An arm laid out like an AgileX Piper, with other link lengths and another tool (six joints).
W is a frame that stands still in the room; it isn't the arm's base.
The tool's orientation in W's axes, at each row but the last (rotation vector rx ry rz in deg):
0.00 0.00 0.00
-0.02 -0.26 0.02
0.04 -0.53 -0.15
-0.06 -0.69 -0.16
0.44 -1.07 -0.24
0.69 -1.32 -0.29
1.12 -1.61 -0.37
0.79 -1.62 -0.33
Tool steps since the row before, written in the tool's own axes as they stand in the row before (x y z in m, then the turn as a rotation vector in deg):
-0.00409 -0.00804 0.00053 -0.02 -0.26 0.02
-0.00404 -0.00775 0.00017 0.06 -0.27 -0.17
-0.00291 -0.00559 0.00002 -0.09 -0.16 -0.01
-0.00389 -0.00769 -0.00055 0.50 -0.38 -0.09
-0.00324 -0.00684 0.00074 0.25 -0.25 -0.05
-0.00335 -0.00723 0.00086 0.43 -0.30 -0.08
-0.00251 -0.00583 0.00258 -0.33 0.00 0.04
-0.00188 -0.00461 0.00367 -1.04 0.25 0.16
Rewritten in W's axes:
-0.00409 -0.00804 0.00053 -0.02 -0.26 0.02
-0.00404 -0.00775 0.00015 0.06 -0.27 -0.17
-0.00292 -0.00558 -0.00001 -0.09 -0.16 -0.01
-0.00390 -0.00768 -0.00059 0.50 -0.38 -0.08
-0.00328 -0.00683 0.00063 0.25 -0.25 -0.05
-0.00340 -0.00722 0.00070 0.43 -0.30 -0.07
-0.00262 -0.00586 0.00239 -0.33 0.00 0.03
-0.00201 -0.00465 0.00355 -1.04 0.25 0.13

